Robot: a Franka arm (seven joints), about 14 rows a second.
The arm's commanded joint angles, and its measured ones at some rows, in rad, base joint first. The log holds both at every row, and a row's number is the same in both.
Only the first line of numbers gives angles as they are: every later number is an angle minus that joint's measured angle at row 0.
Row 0, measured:
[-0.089 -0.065 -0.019 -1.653 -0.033 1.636 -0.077]
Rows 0 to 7, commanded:
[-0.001 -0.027 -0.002 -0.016 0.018 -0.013 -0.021]
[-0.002 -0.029 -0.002 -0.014 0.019 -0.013 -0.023]
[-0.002 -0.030 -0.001 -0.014 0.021 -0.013 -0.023]
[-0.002 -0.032 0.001 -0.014 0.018 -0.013 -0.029]
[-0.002 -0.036 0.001 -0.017 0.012 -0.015 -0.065]
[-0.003 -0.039 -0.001 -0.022 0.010 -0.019 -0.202]
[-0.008 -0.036 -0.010 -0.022 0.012 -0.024 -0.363]
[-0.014 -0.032 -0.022 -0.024 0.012 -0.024 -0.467]
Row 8, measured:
[-0.003 -0.014 -0.004 -0.003 0.002 -0.013 -0.272]
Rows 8 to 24, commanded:
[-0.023 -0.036 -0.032 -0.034 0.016 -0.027 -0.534]
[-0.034 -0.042 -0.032 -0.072 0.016 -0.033 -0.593]
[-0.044 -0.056 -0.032 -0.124 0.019 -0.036 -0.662]
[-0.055 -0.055 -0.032 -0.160 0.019 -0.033 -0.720]
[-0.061 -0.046 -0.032 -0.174 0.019 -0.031 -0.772]
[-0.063 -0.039 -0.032 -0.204 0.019 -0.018 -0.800]
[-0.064 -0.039 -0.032 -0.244 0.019 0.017 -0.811]
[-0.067 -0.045 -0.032 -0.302 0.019 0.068 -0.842]
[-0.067 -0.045 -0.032 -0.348 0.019 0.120 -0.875]
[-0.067 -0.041 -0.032 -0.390 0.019 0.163 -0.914]
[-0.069 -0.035 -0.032 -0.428 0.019 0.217 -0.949]
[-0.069 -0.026 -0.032 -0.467 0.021 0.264 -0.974]
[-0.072 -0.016 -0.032 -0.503 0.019 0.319 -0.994]
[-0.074 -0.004 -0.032 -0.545 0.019 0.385 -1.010]
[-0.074 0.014 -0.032 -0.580 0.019 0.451 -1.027]
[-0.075 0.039 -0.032 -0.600 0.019 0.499 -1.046]
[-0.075 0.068 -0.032 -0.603 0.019 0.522 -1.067]
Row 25, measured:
[-0.065 0.032 -0.034 -0.580 0.004 0.463 -1.008]
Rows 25 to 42, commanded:
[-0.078 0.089 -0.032 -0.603 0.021 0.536 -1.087]
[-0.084 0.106 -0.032 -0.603 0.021 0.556 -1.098]
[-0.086 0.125 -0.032 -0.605 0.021 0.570 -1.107]
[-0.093 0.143 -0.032 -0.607 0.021 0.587 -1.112]
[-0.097 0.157 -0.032 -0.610 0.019 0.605 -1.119]
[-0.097 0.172 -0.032 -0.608 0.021 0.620 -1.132]
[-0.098 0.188 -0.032 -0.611 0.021 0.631 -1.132]
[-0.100 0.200 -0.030 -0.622 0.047 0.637 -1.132]
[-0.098 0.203 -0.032 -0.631 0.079 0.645 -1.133]
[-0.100 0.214 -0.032 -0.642 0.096 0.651 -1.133]
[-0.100 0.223 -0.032 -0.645 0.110 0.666 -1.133]
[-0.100 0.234 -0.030 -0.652 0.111 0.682 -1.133]
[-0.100 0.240 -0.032 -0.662 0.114 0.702 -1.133]
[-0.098 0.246 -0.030 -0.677 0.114 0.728 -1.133]
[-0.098 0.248 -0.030 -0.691 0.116 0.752 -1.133]
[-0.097 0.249 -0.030 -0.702 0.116 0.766 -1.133]
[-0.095 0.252 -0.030 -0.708 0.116 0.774 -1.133]
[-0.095 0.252 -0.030 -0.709 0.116 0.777 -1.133]
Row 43, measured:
[-0.091 0.257 -0.033 -0.692 0.093 0.750 -1.107]
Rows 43 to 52, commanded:
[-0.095 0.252 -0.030 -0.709 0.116 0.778 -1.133]
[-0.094 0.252 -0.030 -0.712 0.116 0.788 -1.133]
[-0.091 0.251 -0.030 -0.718 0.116 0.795 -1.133]
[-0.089 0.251 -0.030 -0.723 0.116 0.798 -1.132]
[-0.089 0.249 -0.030 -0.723 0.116 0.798 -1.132]
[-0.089 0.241 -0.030 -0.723 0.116 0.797 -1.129]
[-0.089 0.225 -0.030 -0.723 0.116 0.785 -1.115]
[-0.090 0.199 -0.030 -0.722 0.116 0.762 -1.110]
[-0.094 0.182 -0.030 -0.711 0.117 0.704 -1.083]
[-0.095 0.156 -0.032 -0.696 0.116 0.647 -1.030]
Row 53, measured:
[-0.090 0.230 -0.032 -0.699 0.102 0.736 -1.087]
